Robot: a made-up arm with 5 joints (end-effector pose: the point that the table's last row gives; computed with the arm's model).
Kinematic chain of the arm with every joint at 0, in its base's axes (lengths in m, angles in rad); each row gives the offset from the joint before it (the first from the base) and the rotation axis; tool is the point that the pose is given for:
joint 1: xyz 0 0 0.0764 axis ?
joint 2: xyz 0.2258 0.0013 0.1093 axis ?
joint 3: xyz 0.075 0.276 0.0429 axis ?
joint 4: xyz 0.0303 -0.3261 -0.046 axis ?
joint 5: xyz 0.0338 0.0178 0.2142 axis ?
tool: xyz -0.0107 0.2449 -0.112
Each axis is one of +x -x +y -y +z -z.
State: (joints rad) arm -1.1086 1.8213 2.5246 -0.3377 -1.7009
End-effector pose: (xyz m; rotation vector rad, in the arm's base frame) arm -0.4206 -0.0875 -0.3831 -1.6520 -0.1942 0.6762
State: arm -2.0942 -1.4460 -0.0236 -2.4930 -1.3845
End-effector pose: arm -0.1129 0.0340 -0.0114 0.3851 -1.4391 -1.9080
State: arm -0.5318 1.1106 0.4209 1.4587 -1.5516
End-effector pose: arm 0.0265 0.0632 0.0339 -1.7515 2.1506 0.6153
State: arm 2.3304 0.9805 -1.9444 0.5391 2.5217
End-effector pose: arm -0.1946 0.4976 0.7427 0.0511 -2.8520 -0.9775
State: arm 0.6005 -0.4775 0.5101 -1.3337 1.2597
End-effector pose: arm 0.2323 -0.2477 0.3769 2.0013 0.6081 -0.7777
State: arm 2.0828 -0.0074 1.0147 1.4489 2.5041
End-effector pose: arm -0.3542 -0.0392 0.1154 -0.9619 0.2610 1.9569
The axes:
joint 1: -y
joint 2: -x
joint 3: -z
joint 4: -x
joint 5: -z

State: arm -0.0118 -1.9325 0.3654 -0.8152 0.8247
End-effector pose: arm 0.4255 -0.1708 0.0517 2.4769 1.3957 -0.6555
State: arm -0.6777 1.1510 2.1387 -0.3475 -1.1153
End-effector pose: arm -0.0746 0.3451 -0.2950 -1.1793 -0.3129 -0.2884
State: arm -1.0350 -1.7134 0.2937 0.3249 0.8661
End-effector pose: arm 0.4232 -0.0462 -0.2536 0.6665 1.6681 -1.5190
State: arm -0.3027 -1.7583 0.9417 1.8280 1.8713
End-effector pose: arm 0.2937 0.0053 -0.0009 -1.1037 0.7679 -1.3955
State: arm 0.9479 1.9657 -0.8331 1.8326 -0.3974
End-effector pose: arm 0.1527 -0.2593 0.5671 2.4776 -0.9419 0.2316
